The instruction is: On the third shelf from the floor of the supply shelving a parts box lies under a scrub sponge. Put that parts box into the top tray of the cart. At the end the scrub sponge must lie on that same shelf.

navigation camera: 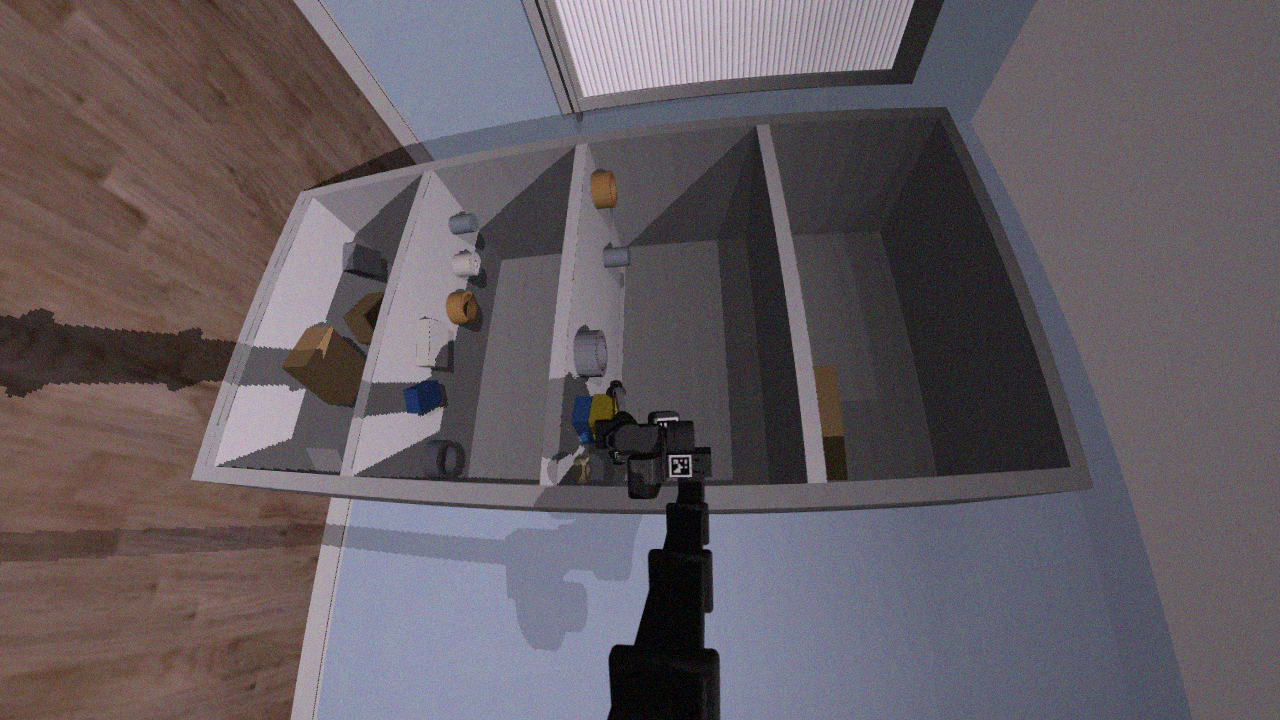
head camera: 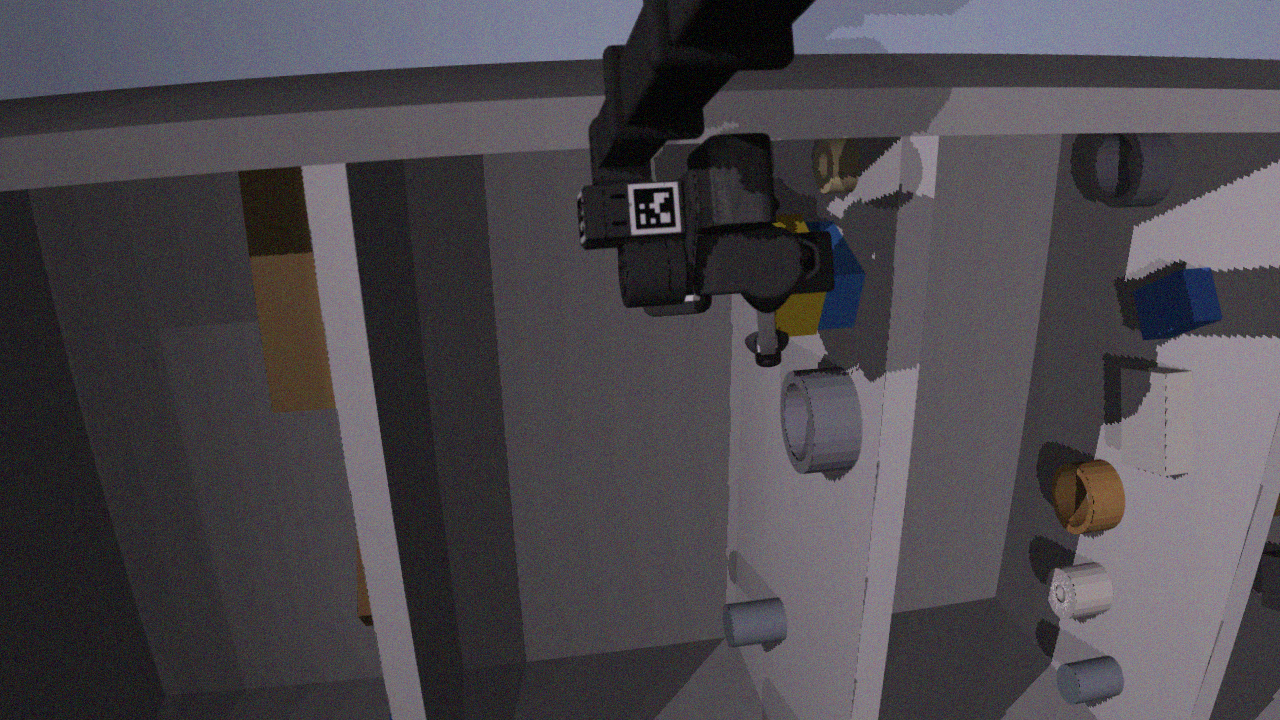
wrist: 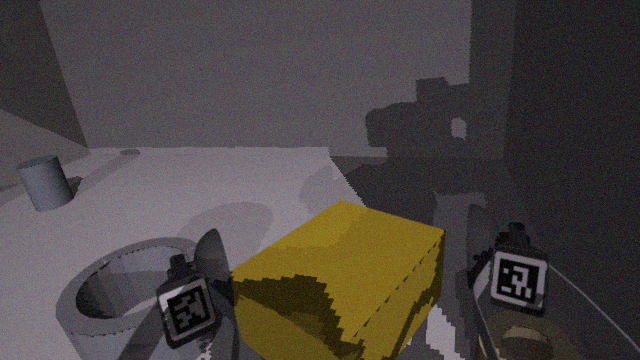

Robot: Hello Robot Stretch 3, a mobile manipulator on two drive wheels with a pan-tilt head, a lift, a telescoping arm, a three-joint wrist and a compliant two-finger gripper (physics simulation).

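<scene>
The yellow scrub sponge lies on the blue parts box, on the third shelf from the floor. In the wrist view the sponge hides nearly all of the box. My gripper is open, with its fingers on either side of the sponge. The left finger is close to the sponge's corner, and a gap shows at the right finger. In the head and navigation views the wrist hides part of the gripper and stack. The cart does not show.
A grey ring stands close beside the left finger. A tan ring is near the right finger, by the side panel. A blue-grey cylinder stands farther along. Another shelf board is above.
</scene>
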